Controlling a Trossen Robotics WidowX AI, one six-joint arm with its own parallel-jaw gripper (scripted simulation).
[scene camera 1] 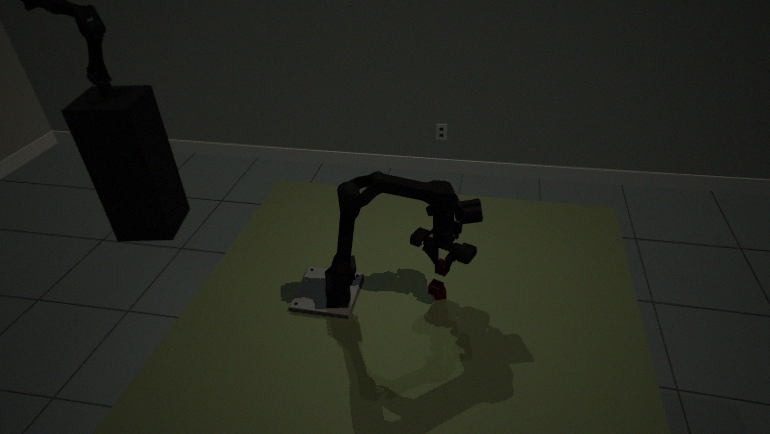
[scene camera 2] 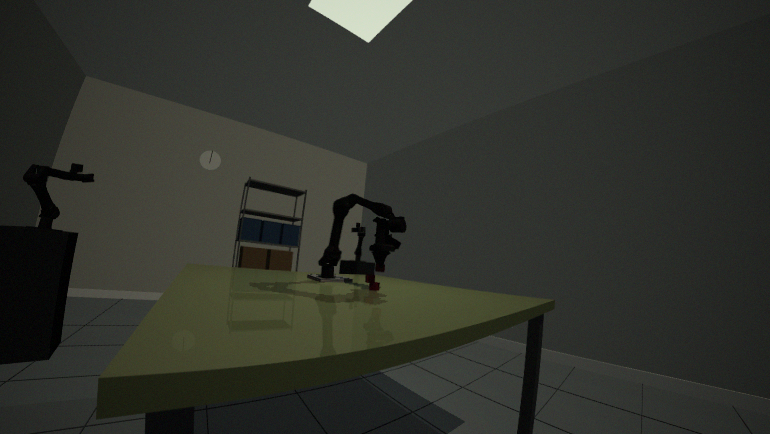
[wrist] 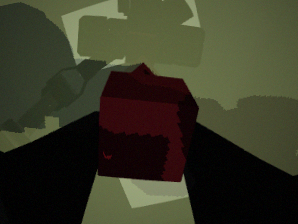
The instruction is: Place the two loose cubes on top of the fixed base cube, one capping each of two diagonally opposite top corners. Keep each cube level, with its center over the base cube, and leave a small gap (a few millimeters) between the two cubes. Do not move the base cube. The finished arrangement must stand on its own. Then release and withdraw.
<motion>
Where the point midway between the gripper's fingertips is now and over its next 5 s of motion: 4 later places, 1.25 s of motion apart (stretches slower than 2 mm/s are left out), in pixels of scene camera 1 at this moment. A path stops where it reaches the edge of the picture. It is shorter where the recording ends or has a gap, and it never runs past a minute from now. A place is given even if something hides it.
My gripper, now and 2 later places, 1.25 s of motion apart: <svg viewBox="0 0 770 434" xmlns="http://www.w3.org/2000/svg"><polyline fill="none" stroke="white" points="442,267 441,279 442,266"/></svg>
</motion>
